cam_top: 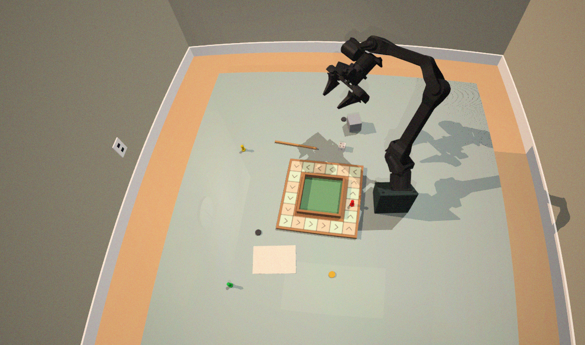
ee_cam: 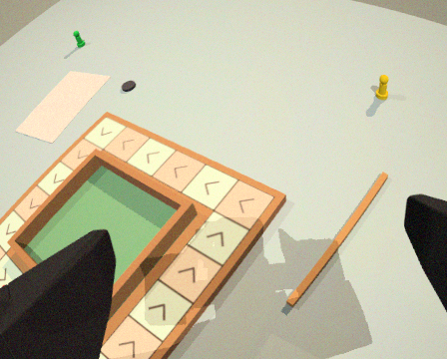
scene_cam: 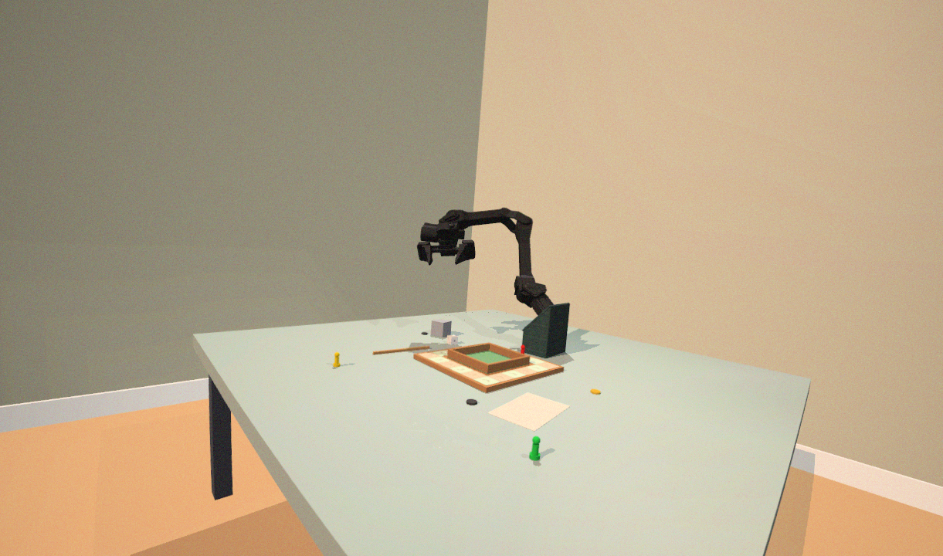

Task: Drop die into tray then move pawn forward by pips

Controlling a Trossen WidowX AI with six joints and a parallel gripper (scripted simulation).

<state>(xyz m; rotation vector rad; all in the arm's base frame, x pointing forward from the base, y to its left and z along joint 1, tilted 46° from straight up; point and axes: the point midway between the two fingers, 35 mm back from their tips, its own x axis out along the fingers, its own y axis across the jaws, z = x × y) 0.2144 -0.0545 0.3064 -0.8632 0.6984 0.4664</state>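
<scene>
Right now the white die is 240 mm below my gripper tip, 40 mm behind it and 20 mm to the left of it. The rest, counted from my gripper tip: wooden stick 250 mm below, 140 mm ahead, 20 mm to the left; red pawn 270 mm to the left, 230 mm below, 90 mm behind; green dice tray 250 mm below, 240 mm to the left, 20 mm ahead.
</scene>
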